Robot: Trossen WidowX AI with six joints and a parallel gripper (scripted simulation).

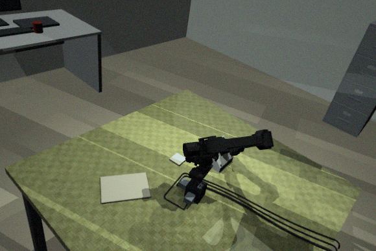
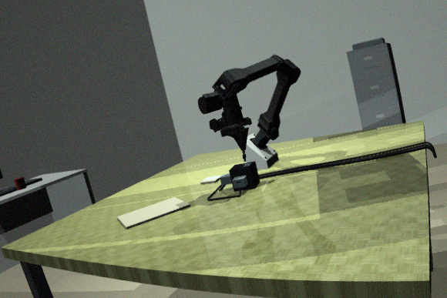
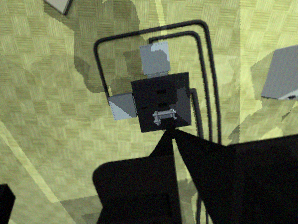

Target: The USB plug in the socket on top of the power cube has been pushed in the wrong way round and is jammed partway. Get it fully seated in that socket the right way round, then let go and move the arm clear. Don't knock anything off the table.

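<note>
The grey USB plug lies 2 cm below my gripper tip. The rest, counted from my gripper tip: white card: 9 cm behind, 25 cm to the right, 12 cm below; white sheet: 24 cm ahead, 25 cm to the right, 12 cm below.
</note>
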